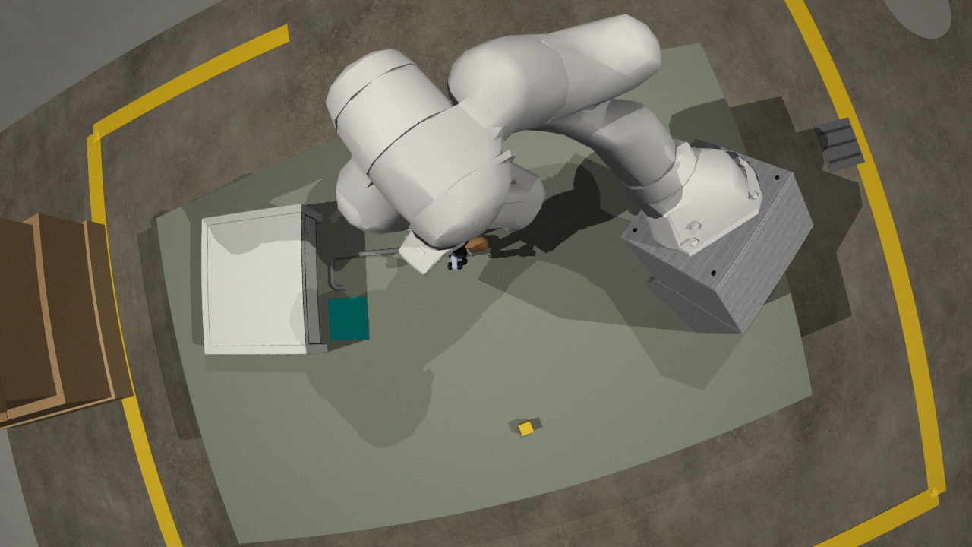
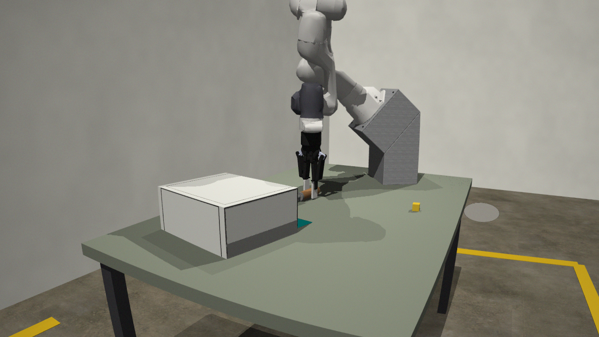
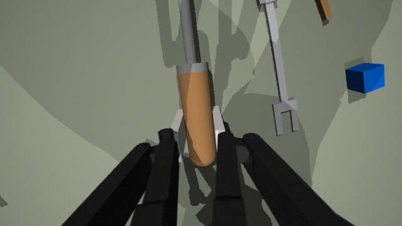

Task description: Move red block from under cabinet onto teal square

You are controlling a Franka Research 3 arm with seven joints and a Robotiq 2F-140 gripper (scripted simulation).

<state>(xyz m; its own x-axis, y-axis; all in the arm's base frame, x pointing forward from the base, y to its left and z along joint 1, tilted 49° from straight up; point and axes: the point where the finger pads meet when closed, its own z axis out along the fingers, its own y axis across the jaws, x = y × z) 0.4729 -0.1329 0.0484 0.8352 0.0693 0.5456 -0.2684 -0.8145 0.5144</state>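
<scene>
The teal square is 300 mm ahead of my hand, 50 mm to the left of it and 40 mm below it. Also, from my hand: grey hook tool: 140 mm ahead, 10 mm to the right, 20 mm below; grey fork-ended tool: 20 mm ahead, 110 mm to the right, 30 mm below; blue block: 30 mm behind, 190 mm to the right, 30 mm below.
</scene>
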